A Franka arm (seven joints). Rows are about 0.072 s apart.
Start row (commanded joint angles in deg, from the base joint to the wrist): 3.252 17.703 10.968 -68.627 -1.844 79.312 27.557
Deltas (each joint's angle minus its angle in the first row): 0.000 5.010 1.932 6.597 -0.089 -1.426 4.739; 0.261 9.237 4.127 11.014 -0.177 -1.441 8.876; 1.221 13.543 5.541 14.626 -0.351 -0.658 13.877; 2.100 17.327 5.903 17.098 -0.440 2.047 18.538; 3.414 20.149 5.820 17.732 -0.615 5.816 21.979; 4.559 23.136 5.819 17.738 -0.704 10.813 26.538; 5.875 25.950 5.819 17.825 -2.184 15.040 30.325; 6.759 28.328 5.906 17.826 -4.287 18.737 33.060; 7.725 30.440 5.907 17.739 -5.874 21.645 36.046; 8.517 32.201 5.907 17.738 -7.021 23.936 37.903; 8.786 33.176 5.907 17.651 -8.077 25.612 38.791; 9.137 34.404 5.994 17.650 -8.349 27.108 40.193; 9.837 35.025 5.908 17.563 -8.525 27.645 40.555
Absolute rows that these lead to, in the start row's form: 3.252 22.713 12.900 -62.030 -1.933 77.886 32.296; 3.513 26.940 15.095 -57.613 -2.021 77.871 36.433; 4.473 31.246 16.509 -54.001 -2.195 78.654 41.434; 5.352 35.030 16.871 -51.529 -2.284 81.359 46.095; 6.666 37.852 16.788 -50.895 -2.459 85.128 49.536; 7.811 40.839 16.787 -50.889 -2.548 90.125 54.095; 9.127 43.653 16.787 -50.802 -4.028 94.352 57.882; 10.011 46.031 16.874 -50.801 -6.131 98.049 60.617; 10.977 48.143 16.875 -50.888 -7.718 100.957 63.603; 11.769 49.904 16.875 -50.889 -8.865 103.248 65.460; 12.038 50.879 16.875 -50.976 -9.921 104.924 66.348; 12.389 52.107 16.962 -50.977 -10.193 106.420 67.750; 13.089 52.728 16.876 -51.064 -10.369 106.957 68.112
